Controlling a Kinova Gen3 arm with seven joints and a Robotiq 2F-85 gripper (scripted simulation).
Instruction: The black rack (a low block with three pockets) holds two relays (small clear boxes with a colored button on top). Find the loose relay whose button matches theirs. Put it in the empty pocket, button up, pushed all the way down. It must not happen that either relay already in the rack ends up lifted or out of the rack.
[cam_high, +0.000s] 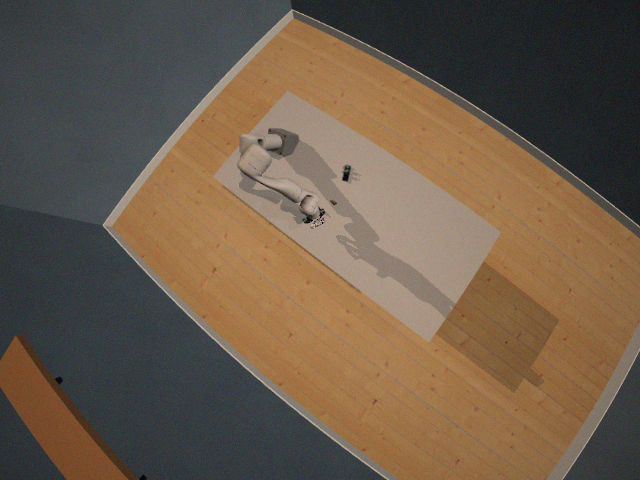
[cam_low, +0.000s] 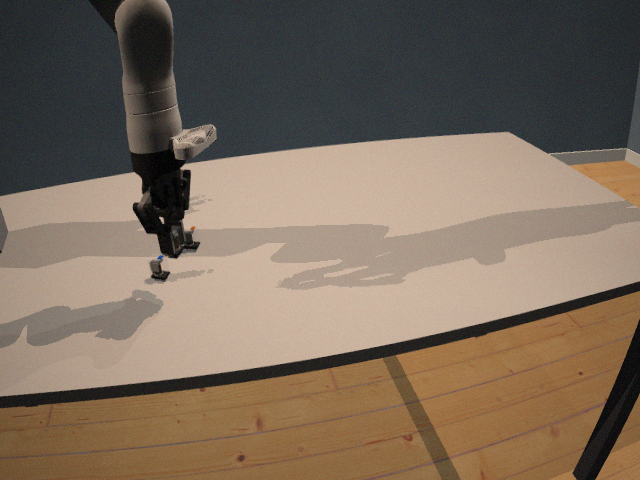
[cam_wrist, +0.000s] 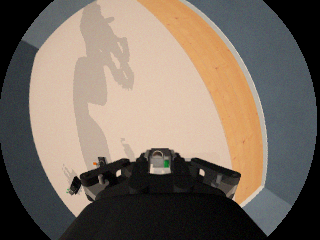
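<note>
My gripper is now 380 mm to the right of the black rack, 100 mm above it and 20 mm past it.
</note>
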